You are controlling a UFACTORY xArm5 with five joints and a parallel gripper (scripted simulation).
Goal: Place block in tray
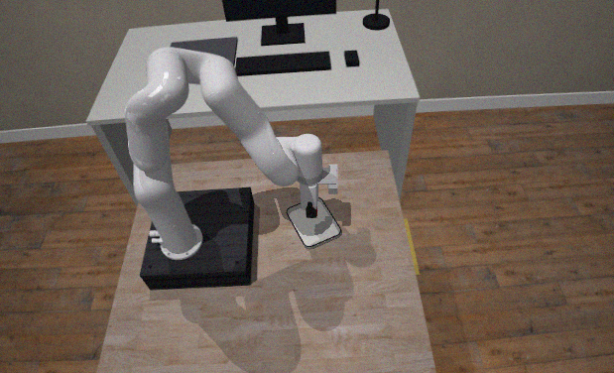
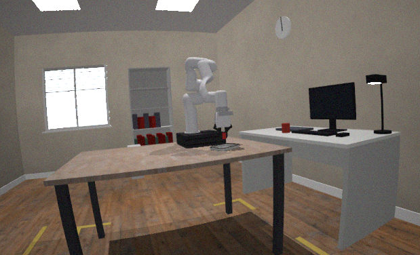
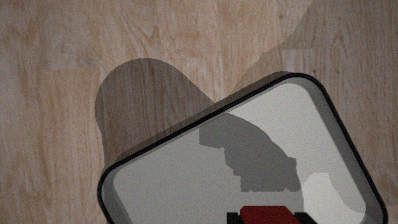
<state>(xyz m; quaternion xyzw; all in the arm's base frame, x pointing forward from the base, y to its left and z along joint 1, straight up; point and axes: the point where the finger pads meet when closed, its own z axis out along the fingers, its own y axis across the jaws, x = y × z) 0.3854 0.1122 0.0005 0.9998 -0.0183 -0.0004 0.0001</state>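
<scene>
Now: hand 8 cm above the white tray. The rest, counted from my hand: red block (right at my hand).
</scene>
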